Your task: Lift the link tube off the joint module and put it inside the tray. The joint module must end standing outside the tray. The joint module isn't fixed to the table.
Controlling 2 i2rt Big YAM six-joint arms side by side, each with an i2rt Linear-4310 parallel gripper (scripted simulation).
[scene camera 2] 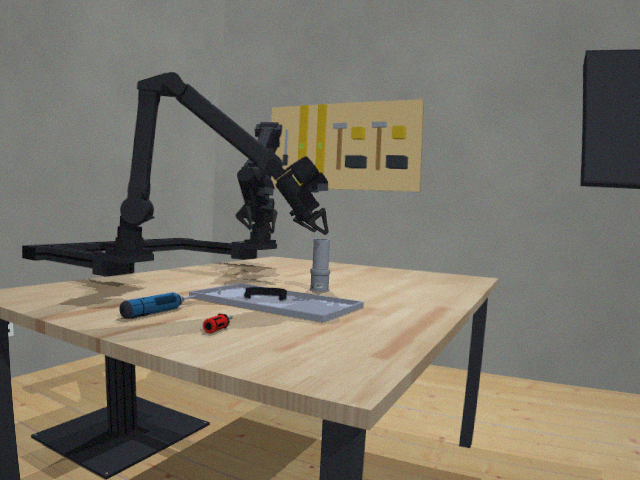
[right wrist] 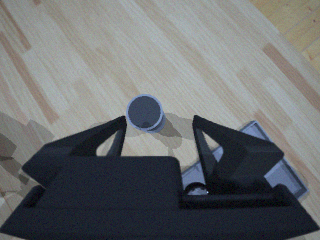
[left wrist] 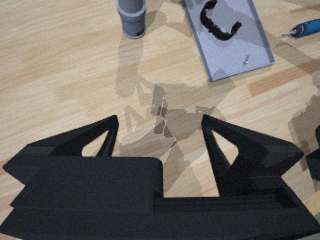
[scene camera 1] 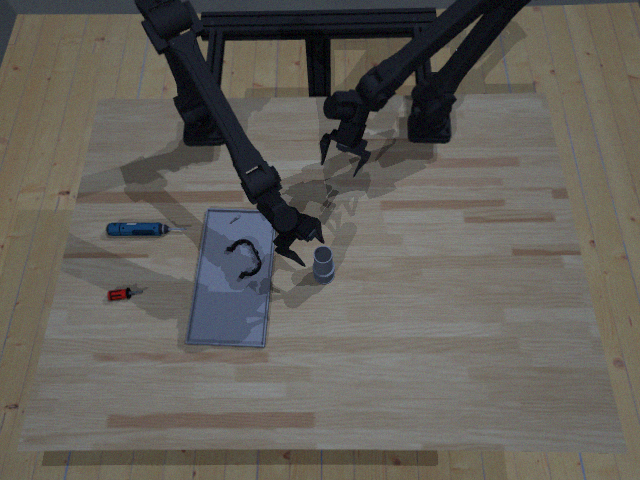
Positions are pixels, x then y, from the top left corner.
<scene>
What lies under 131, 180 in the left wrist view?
My left gripper.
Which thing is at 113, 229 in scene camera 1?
A blue screwdriver.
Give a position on a tray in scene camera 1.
225, 309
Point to a blue screwdriver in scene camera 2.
133, 308
</scene>
